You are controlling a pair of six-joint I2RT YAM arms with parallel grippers.
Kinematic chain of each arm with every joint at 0, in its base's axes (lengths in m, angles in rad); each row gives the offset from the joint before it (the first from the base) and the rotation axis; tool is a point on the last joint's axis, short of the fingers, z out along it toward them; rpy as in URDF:
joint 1: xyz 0 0 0.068 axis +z
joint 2: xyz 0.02 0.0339 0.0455 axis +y
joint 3: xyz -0.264 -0.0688 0 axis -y
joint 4: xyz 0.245 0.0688 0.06 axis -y
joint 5: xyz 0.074 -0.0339 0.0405 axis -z
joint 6: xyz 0.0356 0 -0.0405 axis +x
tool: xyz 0 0 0 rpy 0 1.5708 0
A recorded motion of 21 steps. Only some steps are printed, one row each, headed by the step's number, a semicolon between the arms.
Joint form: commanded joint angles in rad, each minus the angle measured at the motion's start. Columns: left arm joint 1, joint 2, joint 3, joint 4, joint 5, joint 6; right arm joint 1, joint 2, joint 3, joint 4, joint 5, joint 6.
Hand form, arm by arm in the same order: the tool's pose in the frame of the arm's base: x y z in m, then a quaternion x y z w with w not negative. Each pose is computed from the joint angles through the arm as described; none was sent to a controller.
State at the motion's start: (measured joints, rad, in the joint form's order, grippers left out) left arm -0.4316 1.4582 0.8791 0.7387 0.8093 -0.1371; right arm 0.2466 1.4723 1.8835 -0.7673 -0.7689 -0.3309
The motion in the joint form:
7: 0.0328 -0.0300 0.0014 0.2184 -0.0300 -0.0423; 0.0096 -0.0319 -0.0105 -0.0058 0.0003 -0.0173
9: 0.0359 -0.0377 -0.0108 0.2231 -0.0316 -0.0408; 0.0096 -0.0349 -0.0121 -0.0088 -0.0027 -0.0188
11: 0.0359 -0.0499 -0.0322 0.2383 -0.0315 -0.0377; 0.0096 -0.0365 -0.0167 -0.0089 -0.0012 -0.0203
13: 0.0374 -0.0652 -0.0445 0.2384 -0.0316 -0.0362; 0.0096 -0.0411 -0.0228 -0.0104 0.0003 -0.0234
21: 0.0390 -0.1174 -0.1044 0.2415 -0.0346 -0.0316; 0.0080 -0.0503 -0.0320 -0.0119 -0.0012 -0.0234
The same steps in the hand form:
7: 0.2796 -0.1450 0.3380 0.37125 0.46967 -0.42024 0.68190; 0.2615 0.0941 0.4992 -0.43188 0.65842 0.28126 0.54850
9: 0.2780 -0.1432 0.3367 0.37029 0.47012 -0.41834 0.68328; 0.2604 0.0939 0.4992 -0.43290 0.65790 0.28220 0.54784
11: 0.2741 -0.1416 0.3345 0.37142 0.46715 -0.41681 0.68563; 0.2604 0.0938 0.4983 -0.43287 0.65884 0.28160 0.54703
13: 0.2708 -0.1397 0.3348 0.37156 0.46593 -0.41551 0.68717; 0.2594 0.0935 0.4975 -0.43338 0.65941 0.28056 0.54648
21: 0.2582 -0.1339 0.3298 0.37087 0.46764 -0.41316 0.68780; 0.2571 0.0925 0.4970 -0.43307 0.65987 0.28089 0.54601

